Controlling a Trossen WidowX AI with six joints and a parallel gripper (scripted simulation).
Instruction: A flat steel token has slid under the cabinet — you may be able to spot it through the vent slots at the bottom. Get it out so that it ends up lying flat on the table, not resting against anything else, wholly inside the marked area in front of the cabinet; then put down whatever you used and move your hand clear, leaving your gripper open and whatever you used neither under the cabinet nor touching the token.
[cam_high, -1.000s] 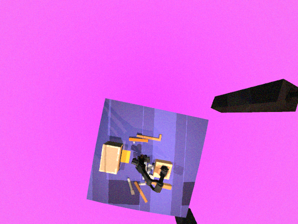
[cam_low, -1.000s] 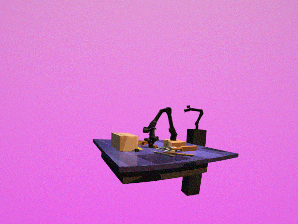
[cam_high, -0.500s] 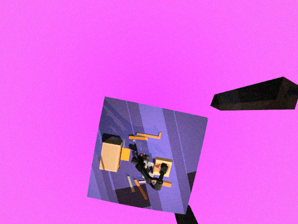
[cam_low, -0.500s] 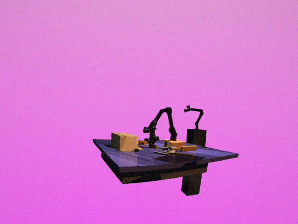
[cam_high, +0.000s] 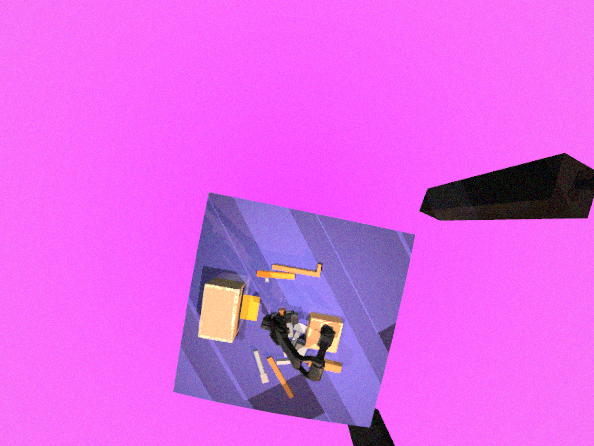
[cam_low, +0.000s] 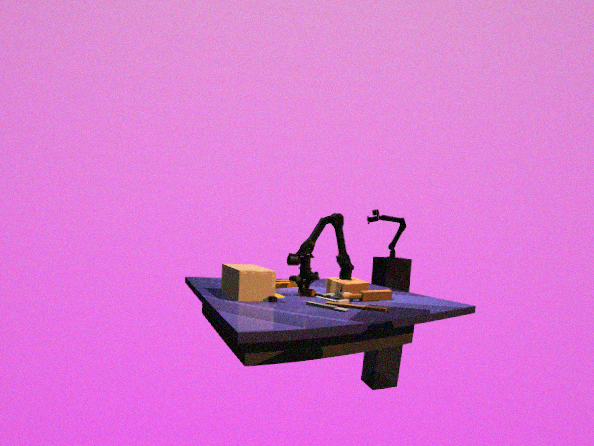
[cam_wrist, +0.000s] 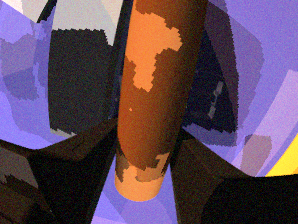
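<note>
Right now the grey bar is 7 cm behind my gripper tip and 4 cm to the left of it. Also, from my gripper tip: small white piece (28 cm to the left, 12 cm behind); orange block (28 cm behind, 20 cm to the left, 2 cm above); orange bar (21 cm to the right, 13 cm ahead, 1 cm above).
</note>
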